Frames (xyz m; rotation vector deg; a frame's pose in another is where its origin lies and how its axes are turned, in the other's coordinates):
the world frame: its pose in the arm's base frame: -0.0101 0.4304 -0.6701 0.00 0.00 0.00
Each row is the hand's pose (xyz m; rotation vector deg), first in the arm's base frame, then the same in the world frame.
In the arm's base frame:
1: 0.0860 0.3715 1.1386 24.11 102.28 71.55
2: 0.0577 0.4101 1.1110 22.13 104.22 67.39
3: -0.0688 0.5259 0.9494 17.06 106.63 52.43
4: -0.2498 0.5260 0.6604 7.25 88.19 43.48
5: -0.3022 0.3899 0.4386 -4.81 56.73 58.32
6: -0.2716 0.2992 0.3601 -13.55 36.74 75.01
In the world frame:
1: 0.0961 -0.0589 1.8087 24.11 102.28 71.55
2: 0.0678 -0.0203 1.7811 22.13 104.22 67.39
3: -0.0587 0.0955 1.6195 17.06 106.63 52.43
4: -0.2397 0.0956 1.3305 7.25 88.19 43.48
5: -0.2921 -0.0405 1.1087 -4.81 56.73 58.32
6: -0.2615 -0.1312 1.0302 -13.55 36.74 75.01

